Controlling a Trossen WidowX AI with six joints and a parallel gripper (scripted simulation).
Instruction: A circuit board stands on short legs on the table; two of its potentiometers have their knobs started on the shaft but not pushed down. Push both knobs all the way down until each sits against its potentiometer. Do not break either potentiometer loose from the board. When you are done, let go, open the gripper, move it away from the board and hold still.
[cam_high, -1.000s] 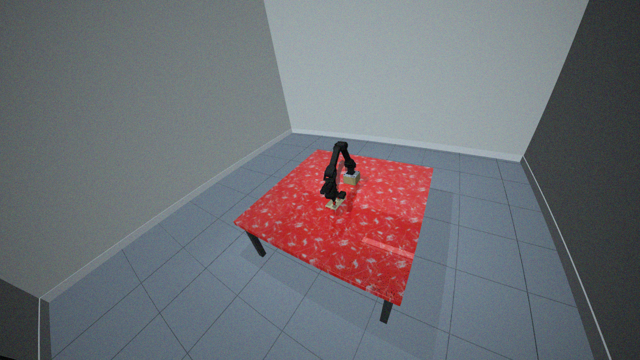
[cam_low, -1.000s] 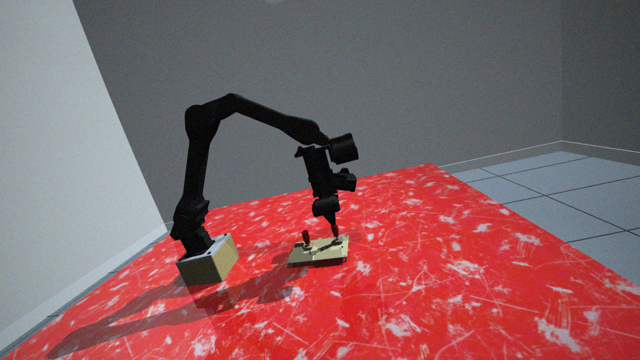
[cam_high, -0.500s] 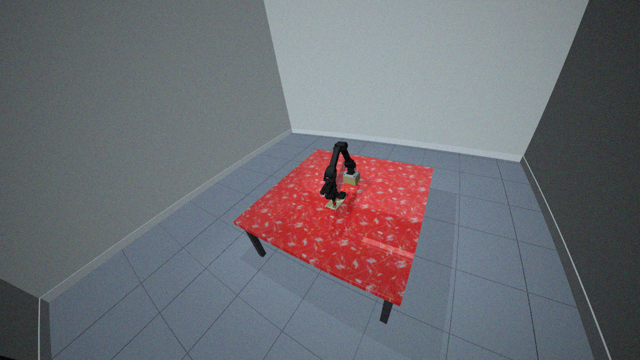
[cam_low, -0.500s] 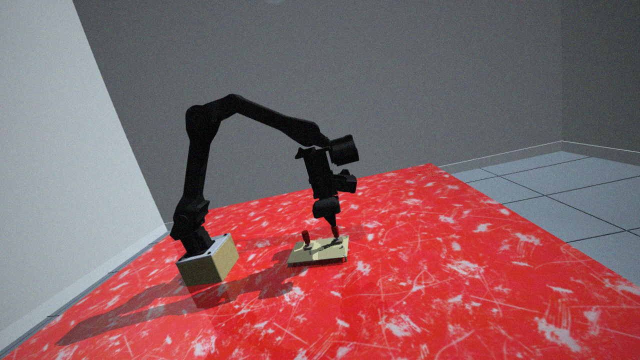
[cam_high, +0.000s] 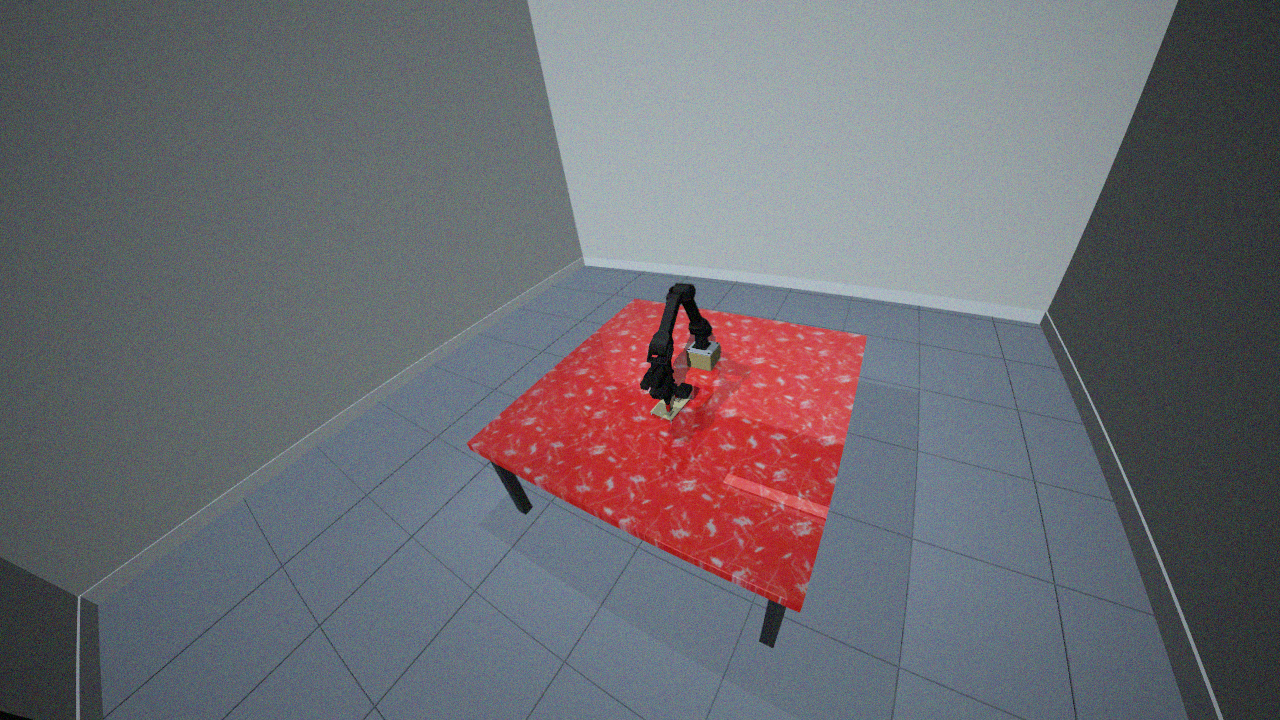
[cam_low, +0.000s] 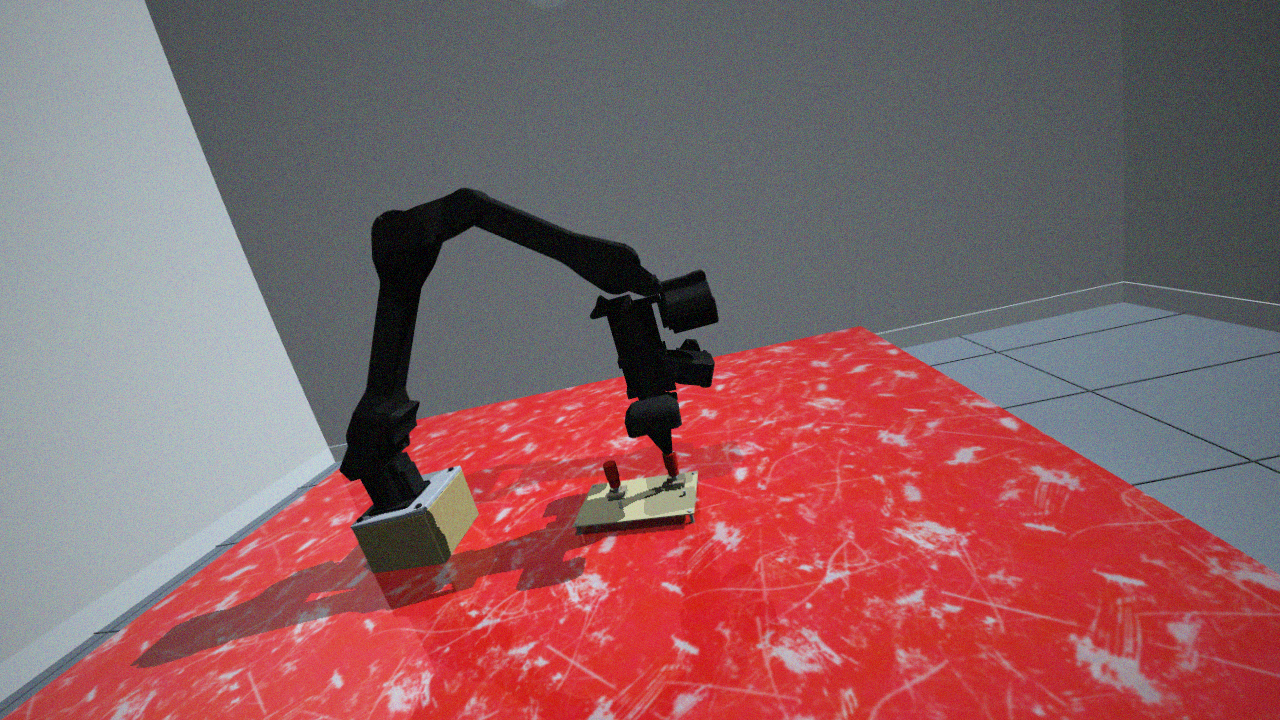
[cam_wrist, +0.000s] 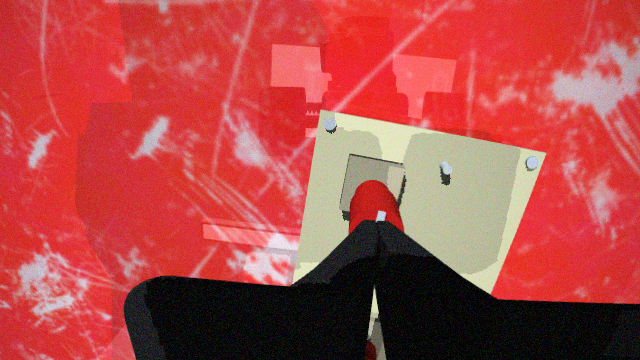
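The knob lies 1 cm below my gripper tip.
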